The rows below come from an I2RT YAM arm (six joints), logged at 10 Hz.
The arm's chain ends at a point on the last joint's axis. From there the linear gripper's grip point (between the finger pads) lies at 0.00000 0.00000 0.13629 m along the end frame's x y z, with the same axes.
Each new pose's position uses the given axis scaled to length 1; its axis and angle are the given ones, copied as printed.
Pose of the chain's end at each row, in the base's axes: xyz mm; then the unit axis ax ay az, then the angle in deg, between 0 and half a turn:
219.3, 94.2, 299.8, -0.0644, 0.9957, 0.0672, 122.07
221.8, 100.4, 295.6, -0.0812, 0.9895, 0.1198, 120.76
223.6, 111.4, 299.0, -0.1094, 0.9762, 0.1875, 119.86
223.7, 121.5, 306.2, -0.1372, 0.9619, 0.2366, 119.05
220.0, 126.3, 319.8, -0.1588, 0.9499, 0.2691, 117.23
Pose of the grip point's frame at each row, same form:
333.4, 115.6, 228.4, -0.0644, 0.9957, 0.0672, 122.07
335.7, 134.3, 228.9, -0.0812, 0.9895, 0.1198, 120.76
334.8, 161.7, 238.3, -0.1094, 0.9762, 0.1875, 119.86
331.7, 183.9, 251.4, -0.1372, 0.9619, 0.2366, 119.05
326.6, 196.3, 271.8, -0.1588, 0.9499, 0.2691, 117.23

